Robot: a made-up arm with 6 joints.
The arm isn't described. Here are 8 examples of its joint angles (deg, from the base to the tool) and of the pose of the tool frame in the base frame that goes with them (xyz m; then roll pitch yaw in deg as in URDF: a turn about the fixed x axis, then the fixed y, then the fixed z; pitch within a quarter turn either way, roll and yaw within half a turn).
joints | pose
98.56 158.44 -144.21 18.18 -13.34 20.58 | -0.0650 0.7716 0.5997 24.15 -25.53 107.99
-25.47 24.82 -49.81 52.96 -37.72 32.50 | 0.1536 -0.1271 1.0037 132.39 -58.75 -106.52
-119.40 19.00 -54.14 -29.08 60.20 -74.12 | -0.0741 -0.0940 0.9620 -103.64 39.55 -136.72
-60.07 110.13 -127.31 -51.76 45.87 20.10 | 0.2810 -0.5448 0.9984 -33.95 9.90 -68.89
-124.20 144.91 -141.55 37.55 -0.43 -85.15 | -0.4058 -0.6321 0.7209 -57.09 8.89 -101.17
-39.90 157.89 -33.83 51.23 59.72 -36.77 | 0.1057 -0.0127 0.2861 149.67 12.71 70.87
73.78 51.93 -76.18 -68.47 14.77 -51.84 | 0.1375 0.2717 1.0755 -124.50 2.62 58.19
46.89 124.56 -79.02 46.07 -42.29 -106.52 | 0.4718 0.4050 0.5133 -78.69 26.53 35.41
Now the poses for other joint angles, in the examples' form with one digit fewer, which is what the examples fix.
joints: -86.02 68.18 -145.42 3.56 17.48 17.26
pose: 0.015 -0.039 1.337 -56.7 -69.3 -15.1
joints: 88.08 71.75 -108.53 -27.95 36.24 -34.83
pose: 0.070 0.337 1.156 -67.0 5.9 93.1
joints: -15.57 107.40 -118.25 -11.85 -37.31 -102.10
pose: 0.599 -0.171 1.019 -129.0 -26.5 -8.1
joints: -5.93 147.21 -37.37 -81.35 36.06 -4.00
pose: 0.206 -0.069 0.249 116.8 41.4 -157.7
